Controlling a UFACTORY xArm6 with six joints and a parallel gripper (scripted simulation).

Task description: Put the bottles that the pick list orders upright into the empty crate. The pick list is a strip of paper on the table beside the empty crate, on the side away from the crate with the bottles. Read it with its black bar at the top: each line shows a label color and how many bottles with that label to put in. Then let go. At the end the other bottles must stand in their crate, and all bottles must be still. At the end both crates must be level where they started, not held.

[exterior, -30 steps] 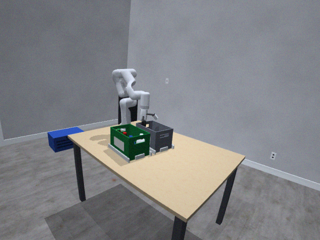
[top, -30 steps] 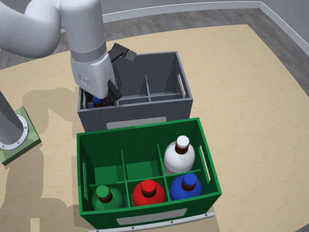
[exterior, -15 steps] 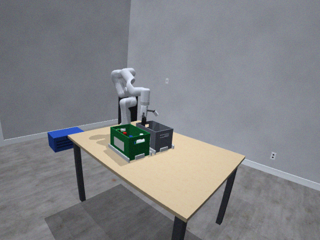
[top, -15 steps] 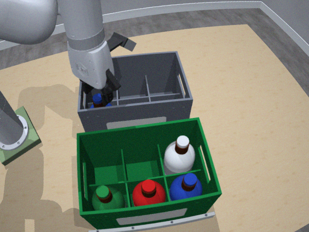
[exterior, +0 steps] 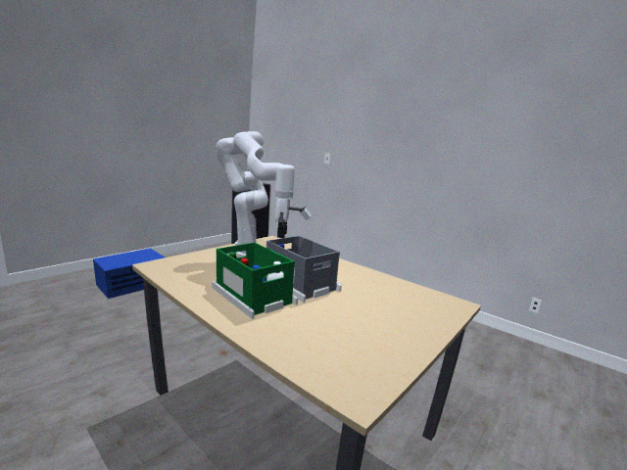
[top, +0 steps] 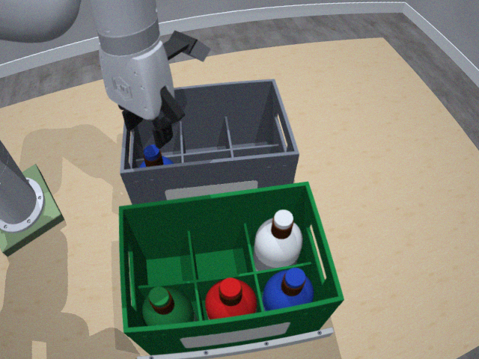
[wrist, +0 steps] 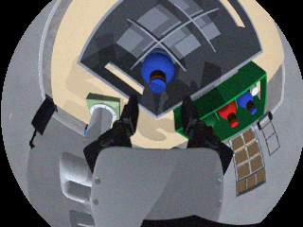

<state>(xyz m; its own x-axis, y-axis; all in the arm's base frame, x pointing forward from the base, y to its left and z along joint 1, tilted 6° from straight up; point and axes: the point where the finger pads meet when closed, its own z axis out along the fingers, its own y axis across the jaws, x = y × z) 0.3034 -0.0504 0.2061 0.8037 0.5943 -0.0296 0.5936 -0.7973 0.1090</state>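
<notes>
Right now my hand is 5 cm short of the red-label bottle, 25 cm to the left of it and 13 cm above it. Also, from my hand: green crate: 5 cm ahead, 21 cm to the right, 14 cm below; then white-label bottle: 15 cm ahead, 17 cm to the right, 13 cm below; then grey crate: 9 cm ahead, 3 cm to the left, 14 cm below.
</notes>
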